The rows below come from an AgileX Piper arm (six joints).
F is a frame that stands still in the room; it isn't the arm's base.
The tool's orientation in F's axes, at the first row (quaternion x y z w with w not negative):
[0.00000 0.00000 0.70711 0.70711]
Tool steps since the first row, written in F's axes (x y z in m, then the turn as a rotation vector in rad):
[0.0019 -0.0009 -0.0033 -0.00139 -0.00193 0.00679]
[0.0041 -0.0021 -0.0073 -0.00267 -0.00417 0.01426]
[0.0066 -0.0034 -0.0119 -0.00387 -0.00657 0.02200]
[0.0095 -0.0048 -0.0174 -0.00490 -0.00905 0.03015]
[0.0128 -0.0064 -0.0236 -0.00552 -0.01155 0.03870]
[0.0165 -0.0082 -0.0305 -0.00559 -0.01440 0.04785]
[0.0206 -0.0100 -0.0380 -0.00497 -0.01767 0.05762]
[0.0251 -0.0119 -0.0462 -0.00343 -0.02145 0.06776]
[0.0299 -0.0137 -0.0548 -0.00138 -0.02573 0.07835]
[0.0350 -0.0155 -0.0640 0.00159 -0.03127 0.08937]
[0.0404 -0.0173 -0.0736 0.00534 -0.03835 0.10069]
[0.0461 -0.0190 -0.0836 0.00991 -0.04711 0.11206]
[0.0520 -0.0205 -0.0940 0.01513 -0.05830 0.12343]
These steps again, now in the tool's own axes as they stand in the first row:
[-0.0009 -0.0019 -0.0033 -0.00193 0.00139 0.00679]
[-0.0021 -0.0041 -0.0073 -0.00417 0.00267 0.01426]
[-0.0034 -0.0066 -0.0119 -0.00657 0.00387 0.02200]
[-0.0048 -0.0095 -0.0174 -0.00905 0.00490 0.03015]
[-0.0064 -0.0128 -0.0236 -0.01155 0.00552 0.03870]
[-0.0082 -0.0165 -0.0305 -0.01440 0.00559 0.04785]
[-0.0100 -0.0206 -0.0380 -0.01767 0.00497 0.05762]
[-0.0119 -0.0251 -0.0462 -0.02145 0.00343 0.06776]
[-0.0137 -0.0299 -0.0548 -0.02573 0.00138 0.07835]
[-0.0155 -0.0350 -0.0640 -0.03127 -0.00159 0.08937]
[-0.0173 -0.0404 -0.0736 -0.03835 -0.00534 0.10069]
[-0.0190 -0.0461 -0.0836 -0.04711 -0.00991 0.11206]
[-0.0205 -0.0520 -0.0940 -0.05830 -0.01513 0.12343]

